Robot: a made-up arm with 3 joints. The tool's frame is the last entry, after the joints.
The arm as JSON. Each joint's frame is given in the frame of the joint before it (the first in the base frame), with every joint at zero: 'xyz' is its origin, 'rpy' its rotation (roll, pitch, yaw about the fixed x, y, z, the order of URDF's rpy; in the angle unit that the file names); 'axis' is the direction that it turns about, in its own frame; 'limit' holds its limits. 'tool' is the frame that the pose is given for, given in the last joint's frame.
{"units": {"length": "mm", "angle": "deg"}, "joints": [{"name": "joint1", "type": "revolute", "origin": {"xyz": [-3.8, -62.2, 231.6], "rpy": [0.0, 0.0, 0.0]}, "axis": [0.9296, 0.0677, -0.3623], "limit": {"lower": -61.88, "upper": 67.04}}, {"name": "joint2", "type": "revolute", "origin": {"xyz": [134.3, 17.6, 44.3], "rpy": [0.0, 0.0, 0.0]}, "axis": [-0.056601, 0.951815, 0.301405], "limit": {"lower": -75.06, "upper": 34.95}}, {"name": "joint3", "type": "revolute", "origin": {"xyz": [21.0, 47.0, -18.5], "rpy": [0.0, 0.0, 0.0]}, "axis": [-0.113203, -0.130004, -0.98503], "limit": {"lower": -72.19, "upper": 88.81}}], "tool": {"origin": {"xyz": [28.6, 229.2, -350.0], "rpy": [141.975, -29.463, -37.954]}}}
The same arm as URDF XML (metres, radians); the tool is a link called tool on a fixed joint. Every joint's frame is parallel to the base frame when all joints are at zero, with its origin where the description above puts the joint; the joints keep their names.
<robot name="arm">
  <link name="base"/>
  <link name="link1"/>
  <link name="link2"/>
  <link name="link3"/>
  <link name="tool"/>
  <joint name="joint1" type="revolute">
    <parent link="base"/>
    <child link="link1"/>
    <origin xyz="-0.0038 -0.0622 0.2316" rpy="0 0 0"/>
    <axis xyz="0.9296 0.0677 -0.3623"/>
    <limit lower="-1.08" upper="1.1701"/>
  </joint>
  <joint name="joint2" type="revolute">
    <parent link="link1"/>
    <child link="link2"/>
    <origin xyz="0.1343 0.0176 0.0443" rpy="0 0 0"/>
    <axis xyz="-0.056601 0.951815 0.301405"/>
    <limit lower="-1.31" upper="0.61"/>
  </joint>
  <joint name="joint3" type="revolute">
    <parent link="link2"/>
    <child link="link3"/>
    <origin xyz="0.021 0.047 -0.0185" rpy="0 0 0"/>
    <axis xyz="-0.113203 -0.130004 -0.98503"/>
    <limit lower="-1.26" upper="1.55"/>
  </joint>
  <joint name="tool_fixed" type="fixed">
    <parent link="link3"/>
    <child link="tool"/>
    <origin xyz="0.0286 0.2292 -0.35" rpy="2.4779 -0.5142 -0.6624"/>
  </joint>
</robot>

